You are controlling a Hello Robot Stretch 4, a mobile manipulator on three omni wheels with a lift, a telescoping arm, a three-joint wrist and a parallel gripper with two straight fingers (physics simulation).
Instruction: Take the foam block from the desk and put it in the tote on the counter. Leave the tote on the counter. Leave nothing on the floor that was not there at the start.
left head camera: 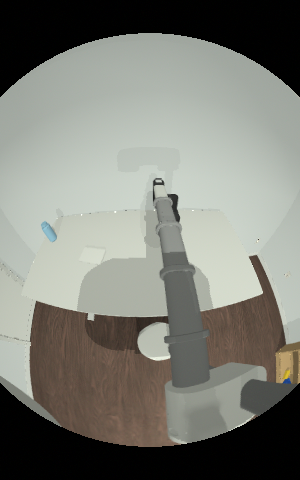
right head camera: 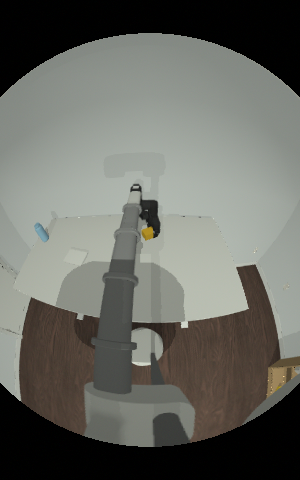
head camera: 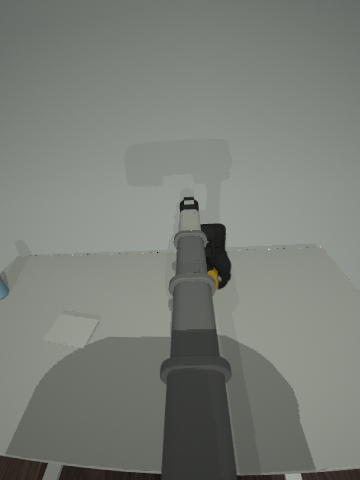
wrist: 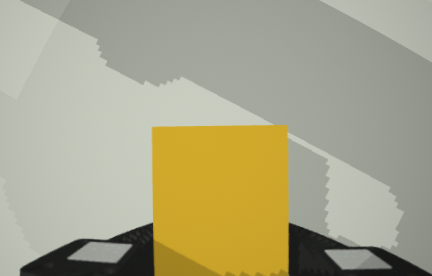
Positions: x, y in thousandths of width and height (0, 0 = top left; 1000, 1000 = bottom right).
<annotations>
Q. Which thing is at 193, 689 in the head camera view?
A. A flat white sheet.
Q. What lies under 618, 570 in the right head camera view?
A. A white desk.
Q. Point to a white desk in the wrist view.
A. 205, 321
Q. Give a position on a yellow foam block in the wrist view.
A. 510, 701
</annotations>
